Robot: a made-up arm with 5 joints.
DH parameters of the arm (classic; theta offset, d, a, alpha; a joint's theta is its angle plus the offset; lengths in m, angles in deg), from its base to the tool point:
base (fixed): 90 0.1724 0 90
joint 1: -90 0.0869 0.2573 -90
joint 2: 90 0.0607 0.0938 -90
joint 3: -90 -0.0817 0.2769 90
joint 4: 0 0.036 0.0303 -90
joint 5: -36.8 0 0.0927 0
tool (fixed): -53.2 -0.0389 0 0
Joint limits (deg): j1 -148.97..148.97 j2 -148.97..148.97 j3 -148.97..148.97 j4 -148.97..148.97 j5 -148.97..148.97
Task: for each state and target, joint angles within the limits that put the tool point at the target. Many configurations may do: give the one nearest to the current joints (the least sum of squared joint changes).
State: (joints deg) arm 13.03 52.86 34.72 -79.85 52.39
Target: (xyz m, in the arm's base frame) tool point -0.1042 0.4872 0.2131
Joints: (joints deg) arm 53.57 41.46 0.85 -79.51 41.97
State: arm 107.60 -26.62 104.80 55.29 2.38
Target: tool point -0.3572 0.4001 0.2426
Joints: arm 99.74 -17.04 111.95 56.54 4.82
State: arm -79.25 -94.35 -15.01 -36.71 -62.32
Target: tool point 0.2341 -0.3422 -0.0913
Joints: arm -106.60 -78.09 -0.41 -39.14 -41.30
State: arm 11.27 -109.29 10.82 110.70 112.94
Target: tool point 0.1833 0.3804 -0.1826
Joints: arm 4.91 -120.05 2.33 115.14 113.82
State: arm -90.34 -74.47 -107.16 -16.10 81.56
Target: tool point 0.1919 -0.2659 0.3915
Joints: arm -70.77 -77.27 -148.97 16.26 48.42
